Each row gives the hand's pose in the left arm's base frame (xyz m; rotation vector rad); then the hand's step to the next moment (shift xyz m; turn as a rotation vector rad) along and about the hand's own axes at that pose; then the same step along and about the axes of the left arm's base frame.
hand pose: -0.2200 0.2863 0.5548 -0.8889 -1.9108 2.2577
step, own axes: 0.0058 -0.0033 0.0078 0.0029 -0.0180 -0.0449
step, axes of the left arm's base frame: -0.0094 -0.0039 0.0013 0.0122 0.0452 0.0123
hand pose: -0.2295 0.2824 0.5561 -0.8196 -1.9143 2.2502
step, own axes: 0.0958 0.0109 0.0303 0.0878 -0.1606 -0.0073
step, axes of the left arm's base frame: -0.0921 0.0078 -0.0408 -0.1164 0.0758 0.1194
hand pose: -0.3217 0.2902 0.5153 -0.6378 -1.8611 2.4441
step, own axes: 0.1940 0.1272 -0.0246 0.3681 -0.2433 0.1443
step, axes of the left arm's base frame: -0.1398 0.0324 -0.1839 -0.4416 0.0288 0.1402
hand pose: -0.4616 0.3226 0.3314 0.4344 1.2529 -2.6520
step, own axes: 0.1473 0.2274 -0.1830 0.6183 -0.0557 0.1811
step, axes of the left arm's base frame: -0.0411 -0.0064 -0.3243 -0.6316 -0.1265 -0.0571
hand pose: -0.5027 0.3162 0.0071 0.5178 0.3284 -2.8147
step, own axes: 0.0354 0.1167 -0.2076 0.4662 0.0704 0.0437
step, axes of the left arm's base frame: 0.0677 -0.0622 -0.2225 -0.4140 -0.1765 -0.1470
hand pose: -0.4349 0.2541 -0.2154 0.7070 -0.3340 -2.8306
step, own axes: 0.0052 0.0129 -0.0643 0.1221 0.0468 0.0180
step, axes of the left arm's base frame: 0.0284 -0.0244 -0.0541 -0.1076 -0.0722 -0.0253
